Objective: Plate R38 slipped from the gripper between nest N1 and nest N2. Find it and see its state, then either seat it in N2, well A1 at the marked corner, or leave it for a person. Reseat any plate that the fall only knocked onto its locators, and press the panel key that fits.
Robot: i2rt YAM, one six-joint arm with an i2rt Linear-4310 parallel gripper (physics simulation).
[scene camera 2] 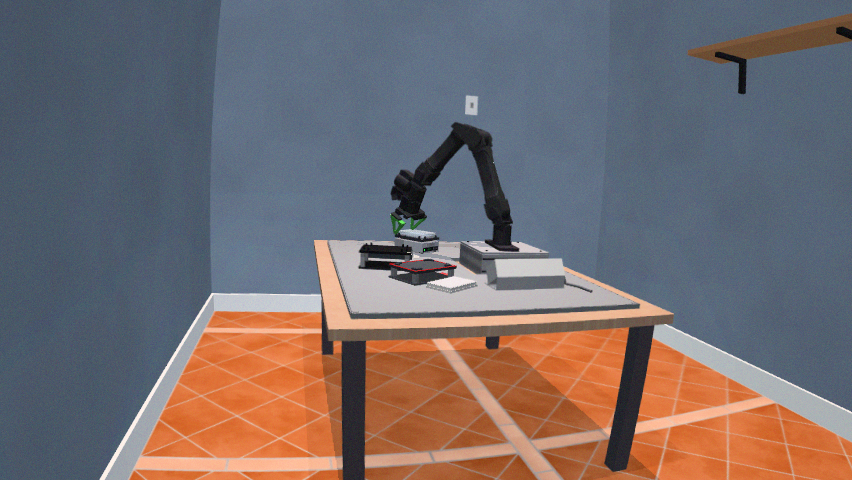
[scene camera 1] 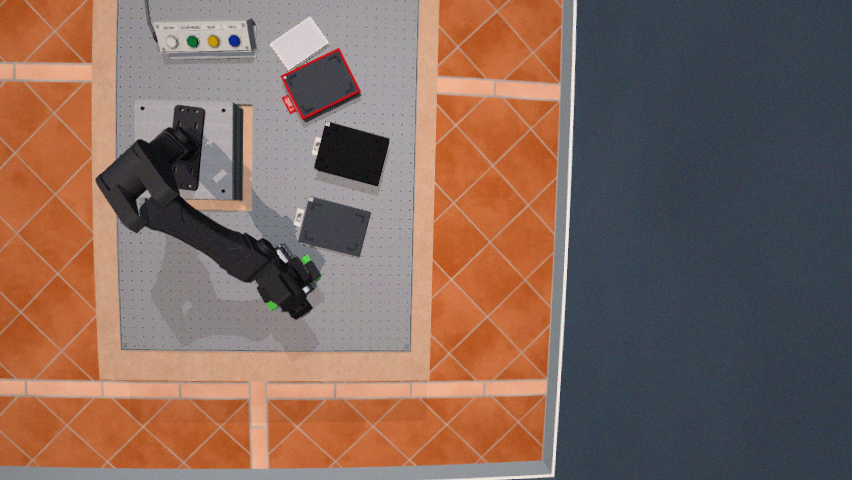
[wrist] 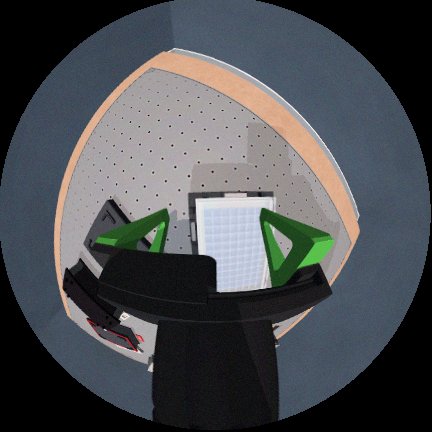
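Where they show: gripper, fingertip midpoint: (scene camera 2: 403,231) (wrist: 213,212); arm's base, link origin: (scene camera 2: 501,246) (scene camera 1: 187,148).
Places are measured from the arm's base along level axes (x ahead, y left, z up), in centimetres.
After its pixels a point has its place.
My gripper (scene camera 1: 290,282) @(y -31.5, x 30.5, z -0.1 cm) (scene camera 2: 406,225) @(y -31.5, x 30.5, z -0.1 cm) (wrist: 213,212) @(y -31.5, x 30.5, z -0.1 cm) is open and empty. It hangs close above a white well plate (wrist: 235,241) @(y -30.7, x 26.9, z 0.3 cm) (scene camera 2: 416,233) @(y -25.8, x 26.1, z 0.1 cm). That plate rests skewed on a dark nest (wrist: 192,225) @(y -29.0, x 31.3, z -0.8 cm), with one side looking raised. The arm hides most of it in the top view. A second white plate (scene camera 1: 297,41) @(y 30.9, x 22.1, z -5.5 cm) (scene camera 2: 451,283) @(y 32.6, x 23.3, z -5.4 cm) lies flat on the table beside the red-framed nest (scene camera 1: 321,83) @(y 20.4, x 29.9, z -2.9 cm) (scene camera 2: 421,267) @(y 26.8, x 31.0, z -2.3 cm) (wrist: 114,336) @(y 17.0, x 28.9, z -2.9 cm), which is bare. A black block (scene camera 1: 351,153) @(y 3.8, x 39.4, z -1.0 cm) (scene camera 2: 381,253) @(y 9.7, x 41.4, z -1.6 cm) and a bare grey nest (scene camera 1: 333,225) @(y -14.8, x 36.6, z -5.1 cm) (wrist: 108,217) @(y -20.4, x 41.8, z -4.5 cm) lie between them. I cannot read any labels.
The key panel (scene camera 1: 202,40) @(y 26.4, x 0.6, z -0.6 cm) (scene camera 2: 527,273) @(y 32.5, x 1.5, z -2.3 cm) with white, green, yellow and blue keys stands at the table's far end. The arm's base block (scene camera 1: 216,149) @(y 0.6, x 7.1, z 0.0 cm) (scene camera 2: 476,253) @(y 6.7, x 10.3, z -1.4 cm) sits beside it. The perforated grey table top (scene camera 1: 369,286) @(y -30.0, x 47.6, z -6.8 cm) has a wooden rim.
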